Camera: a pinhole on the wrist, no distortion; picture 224 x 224 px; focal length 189.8 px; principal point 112.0 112.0 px. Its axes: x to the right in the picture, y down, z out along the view. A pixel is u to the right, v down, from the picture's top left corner.
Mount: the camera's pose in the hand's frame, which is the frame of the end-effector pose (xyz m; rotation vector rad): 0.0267 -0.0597 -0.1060 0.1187 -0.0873 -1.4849
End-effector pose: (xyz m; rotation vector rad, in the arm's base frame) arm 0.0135 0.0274 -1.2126 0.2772 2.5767 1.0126
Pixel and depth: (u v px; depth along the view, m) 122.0 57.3 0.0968
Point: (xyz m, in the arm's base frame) 0.0165 -0.0356 -1.2476
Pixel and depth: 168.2 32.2 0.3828
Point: 0.2612 -0.0127 -1.4731
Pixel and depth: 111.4 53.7 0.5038
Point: 0.3332 0.1380 -1.4743
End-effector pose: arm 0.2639 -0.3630 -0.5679 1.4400 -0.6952 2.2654
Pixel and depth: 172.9 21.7 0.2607
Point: 0.5001 -0.3171 -0.5984
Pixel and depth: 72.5 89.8 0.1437
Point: 0.3129 -0.3553 -0.5585
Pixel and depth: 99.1 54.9 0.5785
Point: 0.7079 -0.5917 -0.6030
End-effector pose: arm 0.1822 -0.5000 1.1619 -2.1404 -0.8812 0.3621
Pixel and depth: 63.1 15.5 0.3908
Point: -0.1065 -0.5233 0.9758
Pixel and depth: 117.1 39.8 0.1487
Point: 0.0961 -0.4818 1.1926
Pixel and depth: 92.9 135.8 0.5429
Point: -0.0362 -0.2356 0.8824
